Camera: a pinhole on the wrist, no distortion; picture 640 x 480 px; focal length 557.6 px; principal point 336.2 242.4 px. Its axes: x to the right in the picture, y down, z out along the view. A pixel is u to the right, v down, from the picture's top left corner.
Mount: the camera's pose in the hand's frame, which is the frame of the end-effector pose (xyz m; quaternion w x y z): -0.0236 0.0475 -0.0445 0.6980 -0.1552 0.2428 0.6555
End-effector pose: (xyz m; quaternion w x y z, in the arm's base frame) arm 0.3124 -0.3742 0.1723 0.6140 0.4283 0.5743 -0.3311
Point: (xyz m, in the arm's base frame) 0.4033 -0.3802 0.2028
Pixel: 234 293
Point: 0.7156 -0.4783 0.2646
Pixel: 436 360
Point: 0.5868 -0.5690 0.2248
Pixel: 213 335
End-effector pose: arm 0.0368 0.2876 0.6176 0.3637 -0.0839 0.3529 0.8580
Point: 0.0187 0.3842 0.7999
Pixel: 32 264
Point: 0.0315 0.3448 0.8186
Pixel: 87 369
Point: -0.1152 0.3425 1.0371
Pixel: 354 324
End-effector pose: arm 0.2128 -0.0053 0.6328 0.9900 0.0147 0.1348 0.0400
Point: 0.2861 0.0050 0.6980
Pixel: outside the picture
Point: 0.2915 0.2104 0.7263
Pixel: 480 94
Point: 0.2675 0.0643 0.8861
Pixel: 45 281
